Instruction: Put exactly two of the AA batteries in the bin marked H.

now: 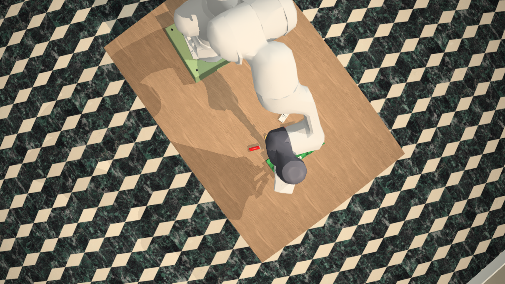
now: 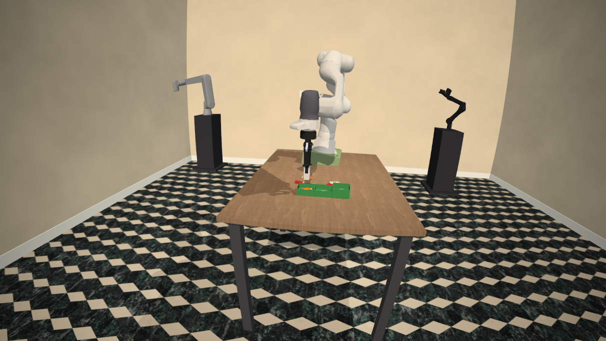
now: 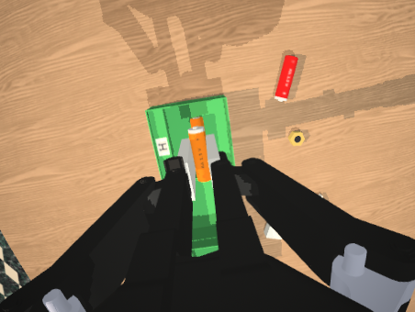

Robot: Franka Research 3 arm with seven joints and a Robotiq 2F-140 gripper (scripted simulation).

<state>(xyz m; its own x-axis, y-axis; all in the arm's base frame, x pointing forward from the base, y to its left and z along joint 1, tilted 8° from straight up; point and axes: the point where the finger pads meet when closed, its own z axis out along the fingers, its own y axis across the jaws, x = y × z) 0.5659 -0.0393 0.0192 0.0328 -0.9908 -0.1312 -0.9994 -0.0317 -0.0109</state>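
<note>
Right now my hand is 9 cm to the right of the green bin marked H, 8 cm above it and 1 cm short of it. The rest, counted from my hand: orange AA battery 3 cm below; red cylinder 10 cm behind, 9 cm below, 5 cm to the right; small brass nut 12 cm behind, 10 cm below, 2 cm to the left.
</note>
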